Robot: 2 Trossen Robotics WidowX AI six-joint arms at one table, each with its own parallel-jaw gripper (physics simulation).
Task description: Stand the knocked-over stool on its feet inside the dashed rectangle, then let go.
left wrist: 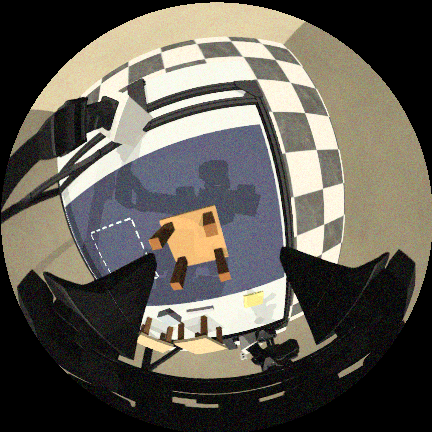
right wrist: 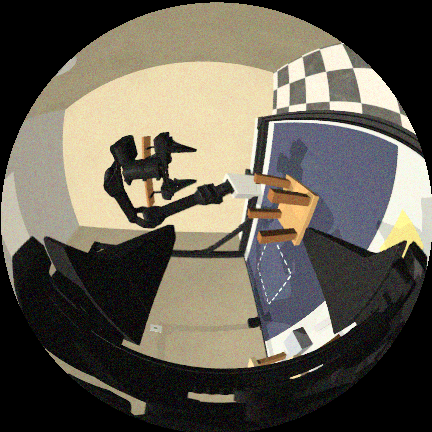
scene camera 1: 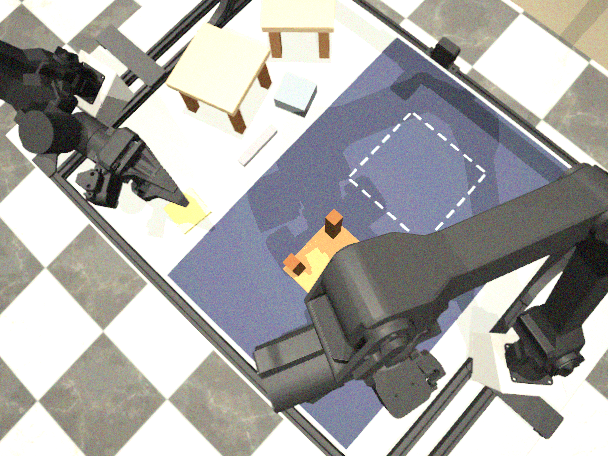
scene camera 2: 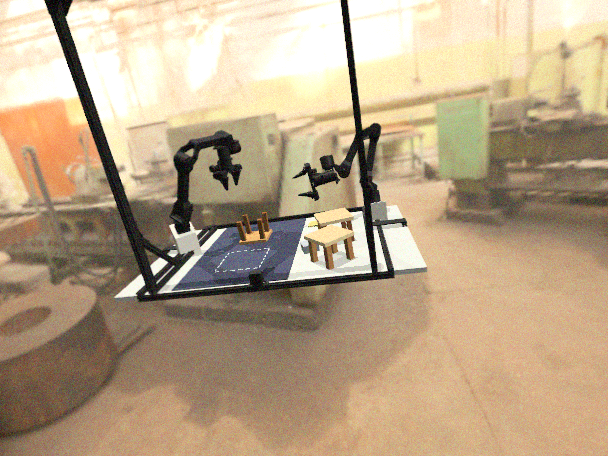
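Where they show: left gripper, fingertip midpoint: (left wrist: 218, 257) (right wrist: 196, 165) (scene camera 2: 232, 187); right gripper, fingertip midpoint: (left wrist: 263, 342) (right wrist: 243, 233) (scene camera 1: 182, 198) (scene camera 2: 295, 186); left arm's base, link origin: (left wrist: 105, 111) (right wrist: 229, 185) (scene camera 1: 527, 364) (scene camera 2: 182, 228); right arm's base, link origin: (left wrist: 252, 346) (scene camera 1: 87, 83) (scene camera 2: 374, 203).
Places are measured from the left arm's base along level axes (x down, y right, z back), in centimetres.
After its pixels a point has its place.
Note:
The orange stool (scene camera 1: 317, 257) {x 11.0, y 15.4, z -34.7 cm} (scene camera 2: 255, 237) {x 11.0, y 16.2, z -30.1 cm} (left wrist: 195, 240) {x 11.0, y 13.9, z -31.8 cm} (right wrist: 300, 215) {x 11.0, y 16.3, z -35.3 cm} lies upside down on the blue mat, seat down and legs pointing up. It is outside the dashed rectangle (scene camera 1: 484, 174) (scene camera 2: 269, 249) (left wrist: 132, 218) (right wrist: 269, 303); in scene camera 1 the left arm hides part of both. My left gripper (scene camera 2: 231, 186) {x -13.6, y 3.4, z -28.2 cm} (left wrist: 218, 257) {x -13.6, y 3.4, z -28.2 cm} (right wrist: 196, 165) {x -13.6, y 3.4, z -28.2 cm} is open and empty, pointing down high above the mat; its fingers are hidden in scene camera 1. My right gripper (scene camera 2: 297, 186) {x -8.9, y 19.8, z -55.2 cm} (right wrist: 243, 233) {x -8.9, y 19.8, z -55.2 cm} is open and empty, raised and pointing sideways over the white table side.
Two pale-topped stools (scene camera 1: 220, 67) {x 1.3, y 48.2, z -55.8 cm} (scene camera 1: 297, 15) {x 1.6, y 60.7, z -42.5 cm} stand upright on the white table. A light blue box (scene camera 1: 296, 92) {x 9.5, y 48.5, z -42.0 cm}, a white bar (scene camera 1: 257, 145) {x 11.4, y 37.2, z -48.9 cm} and a yellow pad (scene camera 1: 182, 216) {x 12.0, y 21.2, z -62.3 cm} lie near the blue mat (scene camera 1: 215, 280) {x 12.5, y 9.3, z -54.0 cm}. Black frame rails and posts edge the table.

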